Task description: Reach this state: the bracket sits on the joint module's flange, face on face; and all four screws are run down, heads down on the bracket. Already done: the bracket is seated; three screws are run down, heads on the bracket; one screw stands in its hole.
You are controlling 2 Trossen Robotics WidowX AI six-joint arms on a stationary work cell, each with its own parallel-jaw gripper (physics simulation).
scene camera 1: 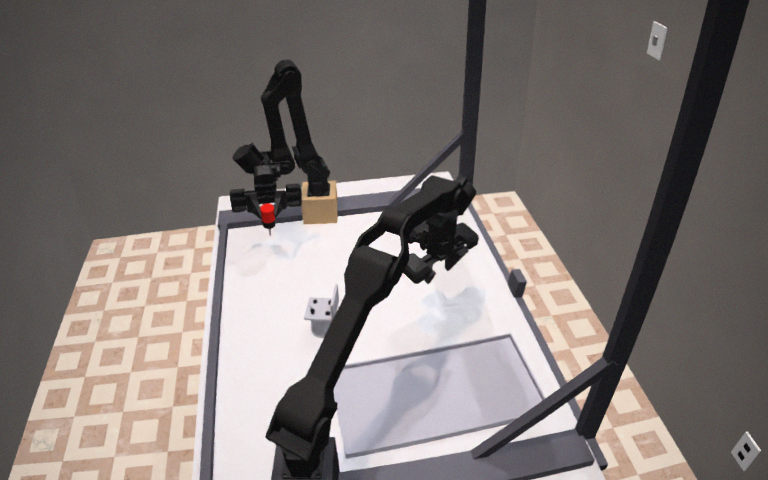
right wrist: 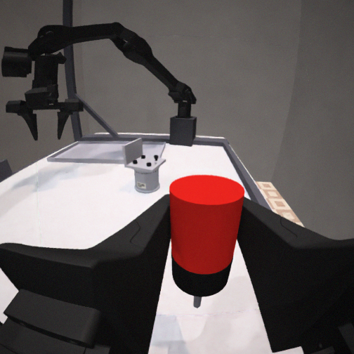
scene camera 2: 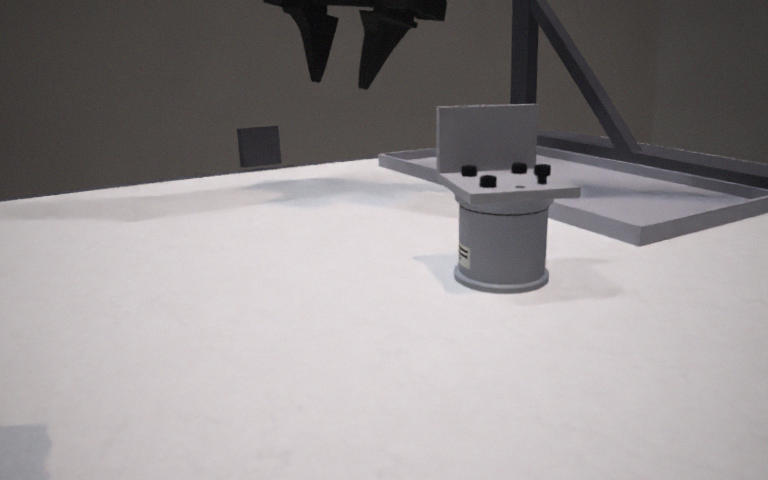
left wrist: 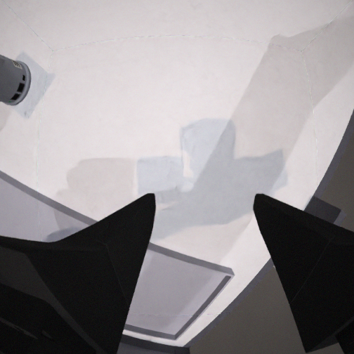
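Pixels of known places: left gripper, fingertip midpoint: [scene camera 1: 437,276] [scene camera 2: 338,85]; right gripper, fingertip midpoint: [scene camera 1: 268,217]; left arm's base at its link origin: [scene camera 1: 303,461]; right arm's base at its link origin: [scene camera 1: 318,190].
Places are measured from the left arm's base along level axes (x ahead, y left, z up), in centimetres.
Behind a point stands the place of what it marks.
Observation:
The grey bracket [scene camera 1: 320,307] {x 42.2, y 0.9, z -5.0 cm} [scene camera 2: 487,138] {x 41.8, y -2.3, z -2.9 cm} [right wrist: 133,152] sits flat on the joint module's flange; the joint module [scene camera 2: 502,249] {x 43.3, y 3.2, z -8.9 cm} [right wrist: 147,181] [left wrist: 10,80] stands upright. Three black screws [scene camera 2: 468,170] [scene camera 2: 487,181] {x 44.2, y 2.6, z -4.7 cm} [scene camera 2: 518,168] {x 40.4, y -0.6, z -4.8 cm} have heads down on the bracket. The fourth screw [scene camera 2: 542,172] {x 40.6, y 2.9, z -4.4 cm} [right wrist: 156,158] stands upright, its head raised above the plate. My right gripper [scene camera 1: 267,217] {x 66.0, y 15.5, z 3.5 cm} [right wrist: 201,200] is shut on a red-handled screwdriver [scene camera 1: 267,213] {x 65.9, y 15.5, z 4.7 cm} [right wrist: 206,230], shaft down, away from the module. My left gripper [scene camera 2: 339,84] {x 46.7, y -25.6, z -0.2 cm} [left wrist: 205,200] [right wrist: 47,139] is open and empty, high above the table.
A shallow grey tray [scene camera 1: 430,350] {x 33.5, y -23.6, z -10.3 cm} [scene camera 2: 594,226] {x 30.0, y -5.9, z -11.2 cm} lies beyond the module in scene camera 2. A tan block [scene camera 1: 320,208] {x 84.2, y 4.6, z -6.3 cm} is at the right arm's base. Dark frame posts [scene camera 1: 474,84] {x 94.2, y -38.8, z 26.7 cm} rise at the table's edge, and a small dark block [scene camera 1: 516,283] {x 51.3, y -45.7, z -7.0 cm} [scene camera 2: 259,146] {x 53.2, y -45.2, z -8.5 cm} is at the border.

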